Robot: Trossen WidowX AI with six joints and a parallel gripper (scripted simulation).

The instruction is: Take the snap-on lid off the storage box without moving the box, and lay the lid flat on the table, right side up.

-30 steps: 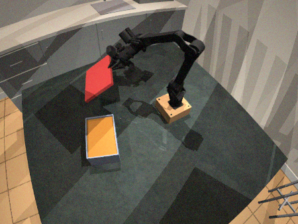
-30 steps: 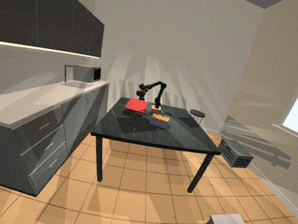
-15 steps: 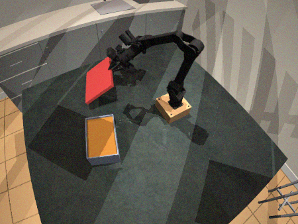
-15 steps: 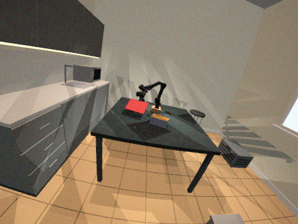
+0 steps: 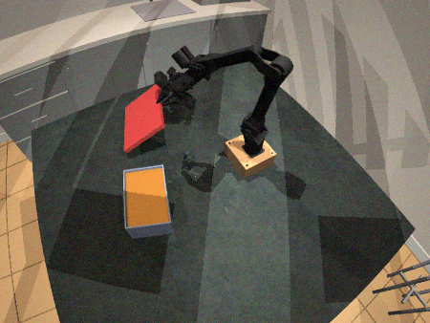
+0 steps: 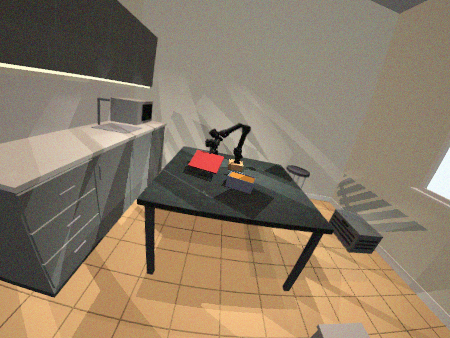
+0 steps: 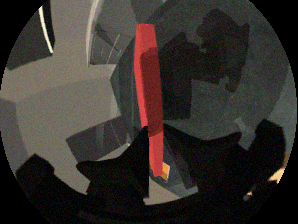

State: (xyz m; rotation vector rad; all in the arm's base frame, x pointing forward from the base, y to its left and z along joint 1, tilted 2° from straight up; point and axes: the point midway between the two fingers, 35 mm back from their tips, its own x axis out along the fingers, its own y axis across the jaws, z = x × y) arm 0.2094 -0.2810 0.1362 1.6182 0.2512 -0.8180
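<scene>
The lid is 70 mm ahead of my gripper tip, 20 mm to the right of it and 40 mm below it. Round my gripper tip: storage box 190 mm ahead, 280 mm to the left, 120 mm below.
</scene>
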